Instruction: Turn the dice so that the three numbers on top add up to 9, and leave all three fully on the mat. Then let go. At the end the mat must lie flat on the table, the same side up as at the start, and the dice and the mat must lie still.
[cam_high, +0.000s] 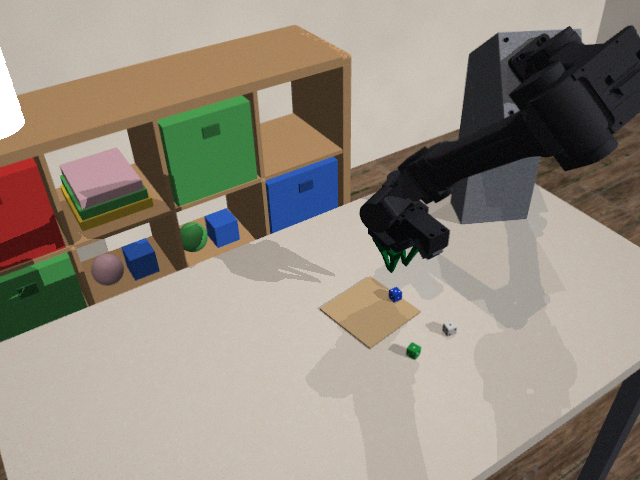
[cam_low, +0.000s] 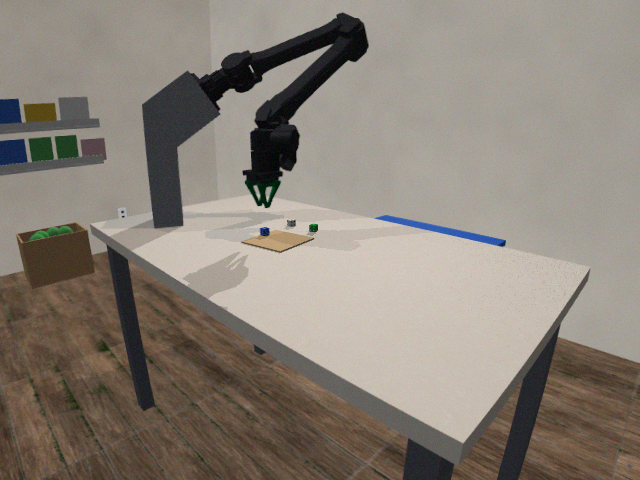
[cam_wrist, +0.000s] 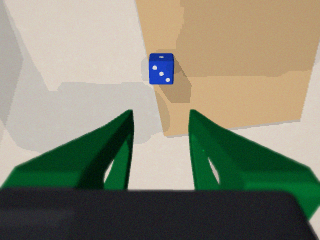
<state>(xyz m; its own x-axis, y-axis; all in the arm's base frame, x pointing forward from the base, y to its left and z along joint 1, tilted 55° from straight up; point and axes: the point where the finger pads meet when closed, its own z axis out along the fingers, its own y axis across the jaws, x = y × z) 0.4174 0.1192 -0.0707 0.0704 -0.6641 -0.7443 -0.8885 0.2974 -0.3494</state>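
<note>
Right now my hand is 8 cm above the blue die. From my hand the other things lie so: tan mat 6 cm ahead, 9 cm below; green die 5 cm ahead, 14 cm to the left, 8 cm below; white die 4 cm behind, 12 cm to the left, 8 cm below.
</note>
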